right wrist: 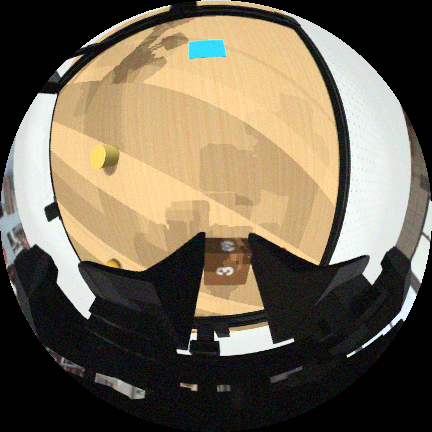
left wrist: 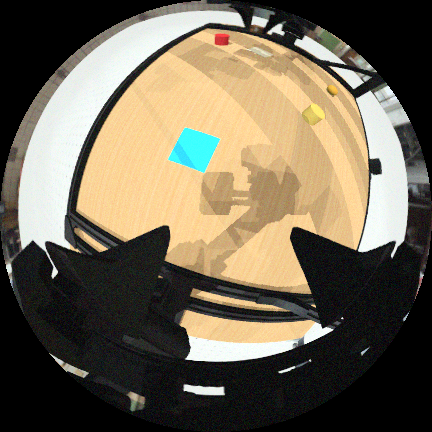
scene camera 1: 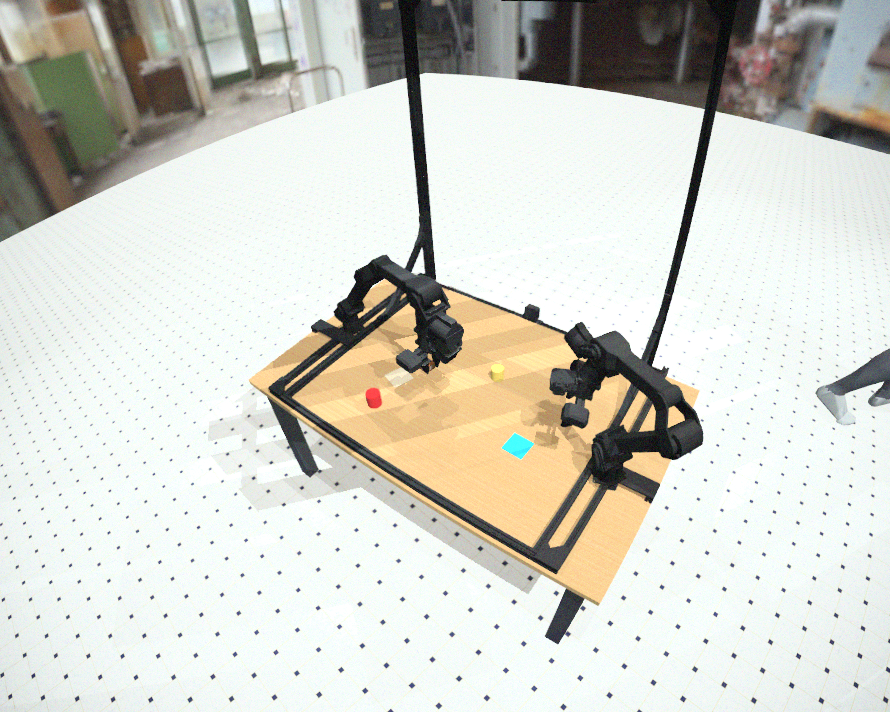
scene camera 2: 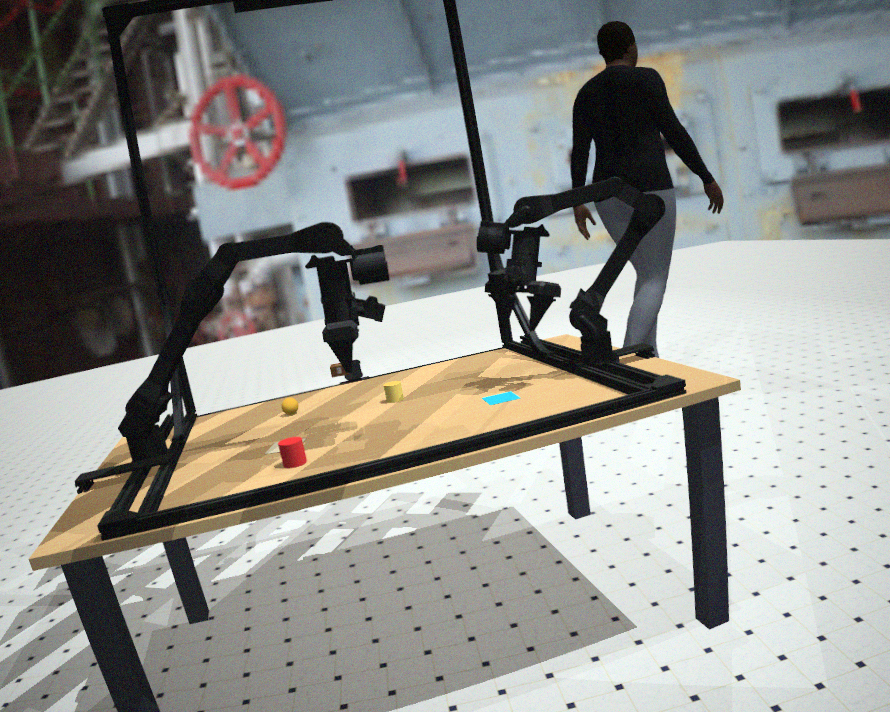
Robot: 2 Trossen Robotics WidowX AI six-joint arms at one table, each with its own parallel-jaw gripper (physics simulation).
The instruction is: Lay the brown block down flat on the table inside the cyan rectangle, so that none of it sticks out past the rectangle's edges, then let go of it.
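Seen in the pictures: left gripper, fingertip midpoint: (left wrist: 233, 232) (scene camera 2: 517, 329); right gripper, fingertip midpoint: (right wrist: 226, 237) (scene camera 1: 431, 369) (scene camera 2: 349, 370); left arm's base, origin of the base link: (left wrist: 164, 293) (scene camera 1: 606, 474) (scene camera 2: 598, 361); right arm's base, origin of the base link: (right wrist: 205, 326) (scene camera 1: 352, 328) (scene camera 2: 149, 457).
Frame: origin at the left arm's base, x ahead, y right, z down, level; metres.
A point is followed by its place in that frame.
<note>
The brown block (scene camera 2: 336, 369) @[x 0.529, y 0.151, z -0.111 m] (right wrist: 226, 272) @[x 0.519, y 0.164, z -0.117 m] with white 3s on its faces is between the fingers of my right gripper (scene camera 2: 348, 371) @[x 0.501, y 0.155, z -0.101 m] (right wrist: 226, 237) @[x 0.501, y 0.155, z -0.101 m], which is shut on it. The block is held above the table. In scene camera 1 the right arm mostly hides it. My left gripper (scene camera 2: 519, 343) @[x 0.132, y 0.095, z -0.097 m] (left wrist: 233, 232) @[x 0.132, y 0.095, z -0.097 m] is open and empty, above the table near the cyan rectangle. The cyan rectangle (scene camera 1: 517, 446) @[x 0.238, y 0.049, z 0.018 m] (scene camera 2: 501, 398) @[x 0.239, y 0.047, z 0.018 m] (left wrist: 194, 150) @[x 0.232, y 0.054, z 0.018 m] (right wrist: 207, 49) @[x 0.246, y 0.053, z 0.018 m] lies flat on the table, with nothing on it, far ahead of the block in the right wrist view.
A red cylinder (scene camera 1: 373, 397) @[x 0.657, y 0.084, z -0.023 m] (scene camera 2: 292, 452) @[x 0.673, y 0.078, z -0.008 m] (left wrist: 222, 39) @[x 0.645, y 0.101, z -0.008 m] stands near a cream patch (scene camera 1: 398, 377) @[x 0.637, y 0.215, z 0.018 m] (left wrist: 261, 52) @[x 0.627, y 0.221, z 0.018 m]. A yellow cylinder (scene camera 1: 498, 371) @[x 0.342, y 0.275, z -0.020 m] (scene camera 2: 393, 392) @[x 0.357, y 0.271, z -0.003 m] (left wrist: 313, 114) @[x 0.333, y 0.274, z -0.014 m] (right wrist: 104, 156) @[x 0.359, y 0.273, z -0.019 m] stands mid-table toward the back. An orange ball (scene camera 2: 289, 406) @[x 0.540, y 0.431, z -0.004 m] (left wrist: 332, 90) @[x 0.518, y 0.438, z -0.006 m] lies behind the red cylinder. Black rails edge the table.
</note>
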